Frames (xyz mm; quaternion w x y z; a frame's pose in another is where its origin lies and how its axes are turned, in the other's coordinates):
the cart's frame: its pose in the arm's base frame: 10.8 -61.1 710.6 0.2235 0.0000 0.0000 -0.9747
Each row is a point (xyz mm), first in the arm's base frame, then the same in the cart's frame.
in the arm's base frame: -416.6 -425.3 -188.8
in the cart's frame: 543.4 141.6 -899.4
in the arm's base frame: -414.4 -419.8 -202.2
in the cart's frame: 539.0 137.6 -912.8
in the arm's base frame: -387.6 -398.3 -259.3
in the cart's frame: 505.5 129.9 -969.9
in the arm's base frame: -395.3 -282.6 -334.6
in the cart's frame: 462.0 22.4 -1045.2
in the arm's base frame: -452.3 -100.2 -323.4
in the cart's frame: 433.9 -166.6 -1034.0
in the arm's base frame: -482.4 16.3 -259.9
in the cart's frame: 410.2 -284.6 -970.5
